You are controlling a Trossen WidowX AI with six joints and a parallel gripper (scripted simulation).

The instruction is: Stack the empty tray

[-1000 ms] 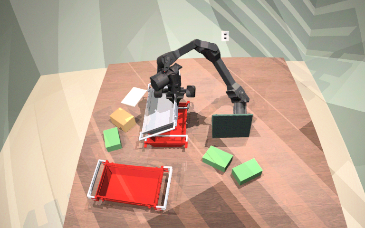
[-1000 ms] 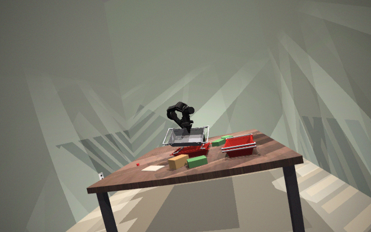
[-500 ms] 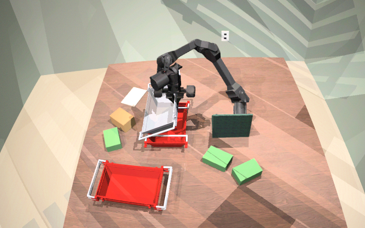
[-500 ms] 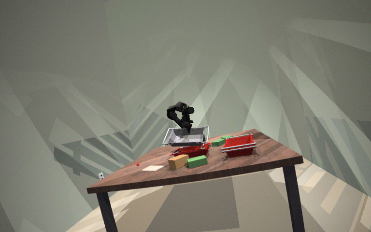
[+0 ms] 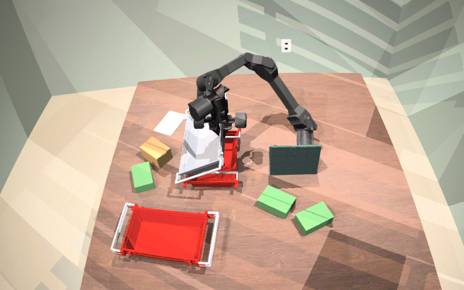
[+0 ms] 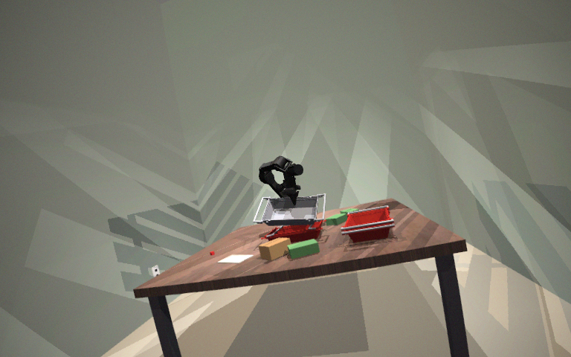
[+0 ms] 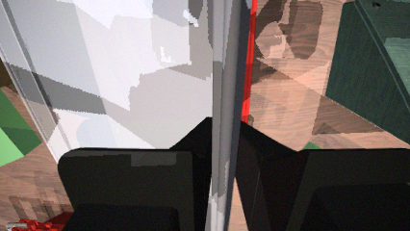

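Right now the grey tray is 8 cm ahead of my gripper tip. The rest, counted from my gripper tip: white sheet 30 cm ahead, 26 cm to the right, 17 cm below; then red cube 48 cm to the right, 17 cm below, 16 cm ahead; then tan box 31 cm ahead, 14 cm below, 4 cm to the right.
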